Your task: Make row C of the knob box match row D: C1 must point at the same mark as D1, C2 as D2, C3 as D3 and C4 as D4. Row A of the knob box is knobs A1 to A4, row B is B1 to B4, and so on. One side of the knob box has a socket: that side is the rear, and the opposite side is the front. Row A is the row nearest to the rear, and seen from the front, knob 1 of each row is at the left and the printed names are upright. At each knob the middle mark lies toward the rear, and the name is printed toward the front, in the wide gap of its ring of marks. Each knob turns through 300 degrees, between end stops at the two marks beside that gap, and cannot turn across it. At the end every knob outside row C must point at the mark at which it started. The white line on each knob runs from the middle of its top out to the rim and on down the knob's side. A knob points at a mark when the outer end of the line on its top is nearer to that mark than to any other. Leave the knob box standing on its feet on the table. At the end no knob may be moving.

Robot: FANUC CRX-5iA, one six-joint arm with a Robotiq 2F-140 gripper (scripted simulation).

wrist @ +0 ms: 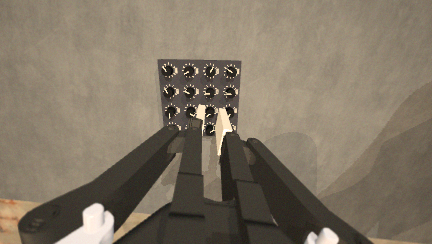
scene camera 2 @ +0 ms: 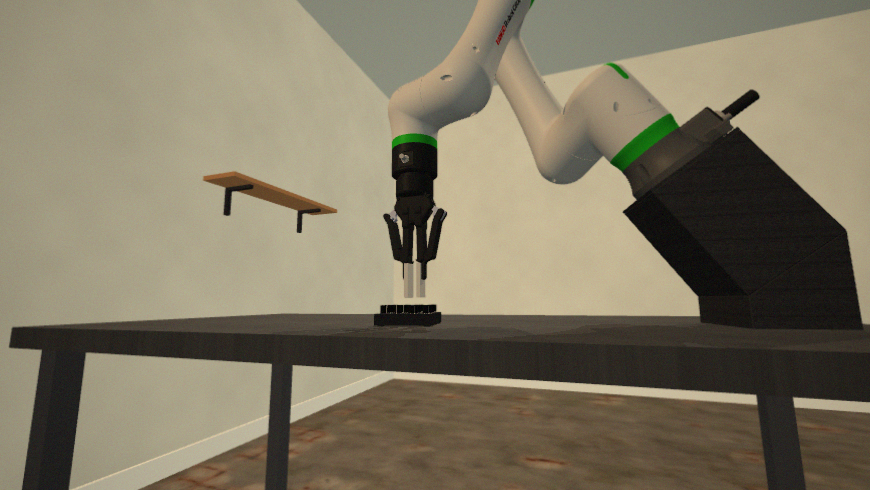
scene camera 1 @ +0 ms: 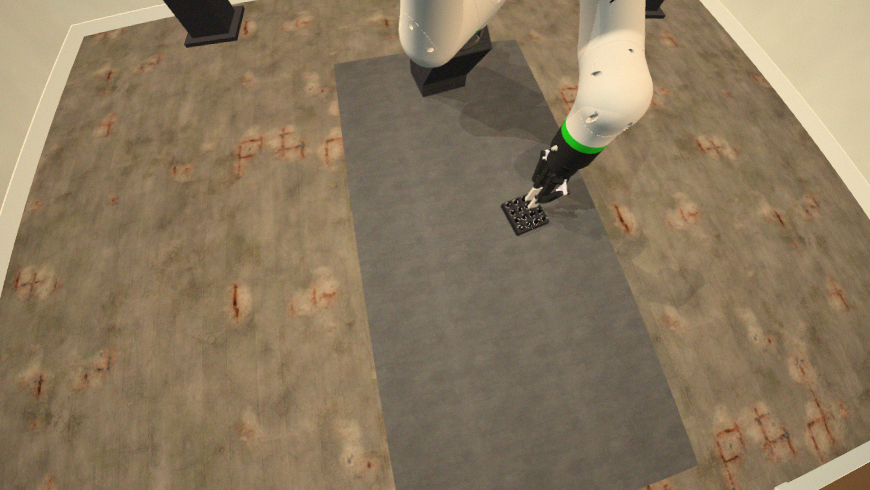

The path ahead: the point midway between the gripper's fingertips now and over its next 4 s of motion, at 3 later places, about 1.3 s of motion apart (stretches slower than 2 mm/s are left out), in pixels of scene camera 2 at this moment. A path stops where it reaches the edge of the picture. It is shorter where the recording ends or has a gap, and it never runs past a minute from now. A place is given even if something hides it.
My gripper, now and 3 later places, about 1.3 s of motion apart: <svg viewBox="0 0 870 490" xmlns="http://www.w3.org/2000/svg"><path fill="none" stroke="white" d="M414 297L414 308L414 289L419 281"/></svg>
